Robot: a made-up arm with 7 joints.
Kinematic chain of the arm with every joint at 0, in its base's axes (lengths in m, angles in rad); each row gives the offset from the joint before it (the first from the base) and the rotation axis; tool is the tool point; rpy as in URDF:
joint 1: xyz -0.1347 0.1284 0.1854 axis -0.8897 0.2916 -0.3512
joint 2: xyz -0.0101 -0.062 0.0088 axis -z
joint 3: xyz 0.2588 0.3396 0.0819 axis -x
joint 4: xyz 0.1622 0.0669 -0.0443 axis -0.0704 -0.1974 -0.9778
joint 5: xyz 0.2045 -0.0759 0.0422 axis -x
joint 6: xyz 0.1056 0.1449 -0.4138 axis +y
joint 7: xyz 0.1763 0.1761 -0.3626 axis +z
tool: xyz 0.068 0.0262 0.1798 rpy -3.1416 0 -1.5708
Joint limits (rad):
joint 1: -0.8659..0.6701
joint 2: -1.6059..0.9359
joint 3: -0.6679..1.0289
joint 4: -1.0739..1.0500
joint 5: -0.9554..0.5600
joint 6: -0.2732..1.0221
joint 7: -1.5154..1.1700
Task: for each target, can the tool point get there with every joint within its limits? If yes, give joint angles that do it. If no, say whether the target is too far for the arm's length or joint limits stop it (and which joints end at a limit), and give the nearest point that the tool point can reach.
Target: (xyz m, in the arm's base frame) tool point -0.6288 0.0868 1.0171
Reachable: no: joint limits stop it (at a limit: joint 1, joint 3, joint 4, joint 5, joint 7) | nearest point -0.6562 0.2488 0.9515 | short by 0.177 m
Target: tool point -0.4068 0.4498 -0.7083
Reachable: yes | joints 0.3219 -1.0815 0.7383 -0.7620 -0.2927 0.3127 -0.4699
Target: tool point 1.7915 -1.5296 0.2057
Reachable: no: too far | nearest point 0.9770 -0.7109 0.2373 | short by 1.155 m
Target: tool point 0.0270 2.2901 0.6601
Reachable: no: too far | nearest point -0.0373 1.4573 0.4763 | short by 0.855 m
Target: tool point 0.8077 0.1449 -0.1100
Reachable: yes | joints 0.2565 -0.4086 0.6555 0.5492 0.2818 -0.1447 -1.0882
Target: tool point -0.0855 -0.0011 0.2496
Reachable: no: joint limits stop it (at a limit: joint 1, joint 4, joint 5, joint 6, joint 7) | nearest point 0.2062 -0.3963 0.3264 | short by 0.497 m
